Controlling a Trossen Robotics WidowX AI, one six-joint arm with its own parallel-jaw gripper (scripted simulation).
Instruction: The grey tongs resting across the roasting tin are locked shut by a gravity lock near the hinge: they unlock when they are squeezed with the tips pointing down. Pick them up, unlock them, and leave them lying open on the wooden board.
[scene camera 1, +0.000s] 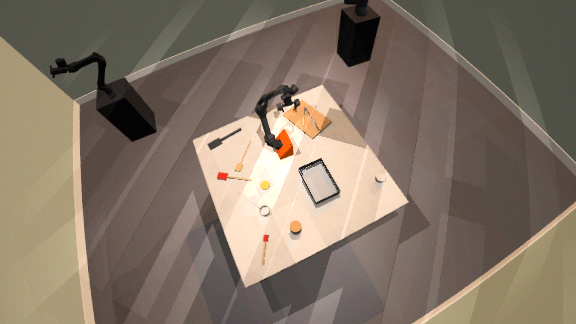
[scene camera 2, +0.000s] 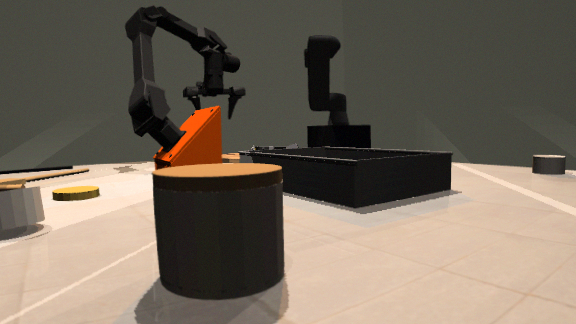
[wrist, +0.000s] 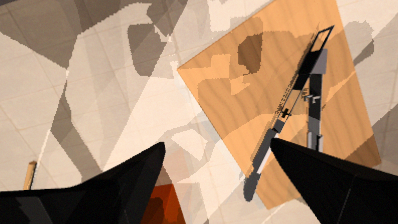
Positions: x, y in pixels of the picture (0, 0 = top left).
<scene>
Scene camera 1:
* wooden board: 296, 116
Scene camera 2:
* my gripper: 215, 119
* cork-topped canister: 219, 228
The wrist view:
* my gripper: 216, 144
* wooden board: 241, 82
</scene>
